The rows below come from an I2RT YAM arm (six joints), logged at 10 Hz.
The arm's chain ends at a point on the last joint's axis. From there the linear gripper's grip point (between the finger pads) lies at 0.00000 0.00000 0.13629 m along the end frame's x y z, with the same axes.
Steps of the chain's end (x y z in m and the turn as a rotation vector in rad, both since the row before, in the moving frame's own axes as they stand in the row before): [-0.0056 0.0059 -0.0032 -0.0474 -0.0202 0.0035]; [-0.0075 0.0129 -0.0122 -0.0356 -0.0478 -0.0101]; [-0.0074 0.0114 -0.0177 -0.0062 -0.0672 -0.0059]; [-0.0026 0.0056 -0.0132 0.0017 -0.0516 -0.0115]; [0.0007 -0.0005 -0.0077 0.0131 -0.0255 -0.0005]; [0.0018 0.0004 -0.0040 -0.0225 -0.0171 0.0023]
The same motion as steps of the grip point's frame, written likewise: [-0.0084 0.0124 -0.0034 -0.0474 -0.0202 0.0035]; [-0.0140 0.0178 -0.0124 -0.0356 -0.0478 -0.0101]; [-0.0165 0.0123 -0.0180 -0.0062 -0.0672 -0.0059]; [-0.0096 0.0054 -0.0134 0.0017 -0.0516 -0.0115]; [-0.0028 -0.0023 -0.0078 0.0131 -0.0255 -0.0005]; [-0.0005 0.0035 -0.0041 -0.0225 -0.0171 0.0023]
